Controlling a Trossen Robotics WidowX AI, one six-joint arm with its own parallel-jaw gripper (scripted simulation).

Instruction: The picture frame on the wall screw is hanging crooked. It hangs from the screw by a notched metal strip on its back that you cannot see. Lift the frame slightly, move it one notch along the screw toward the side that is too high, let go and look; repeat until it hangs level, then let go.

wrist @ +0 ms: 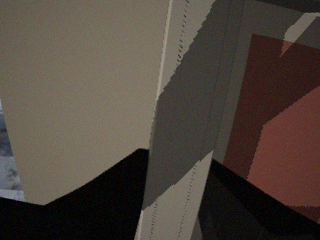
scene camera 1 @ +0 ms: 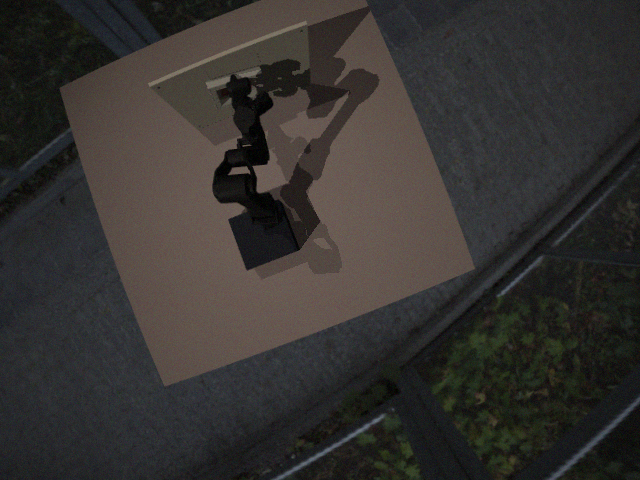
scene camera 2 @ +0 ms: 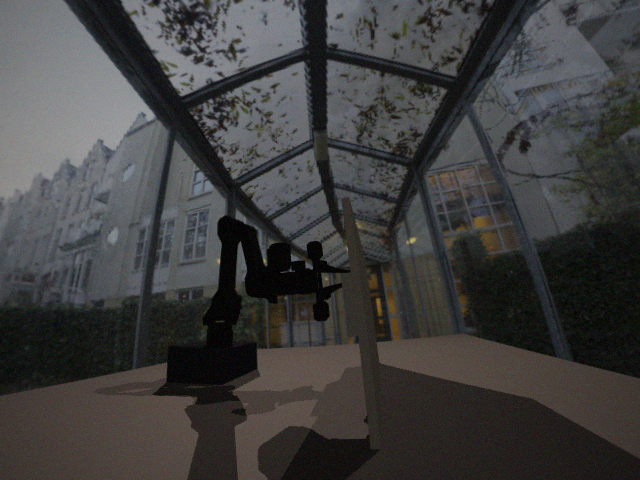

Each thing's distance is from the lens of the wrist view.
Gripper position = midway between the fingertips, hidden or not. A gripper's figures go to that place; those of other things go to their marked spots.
my gripper [wrist: 172, 163]: 10 cm
picture frame [wrist: 231, 88]: 10 cm
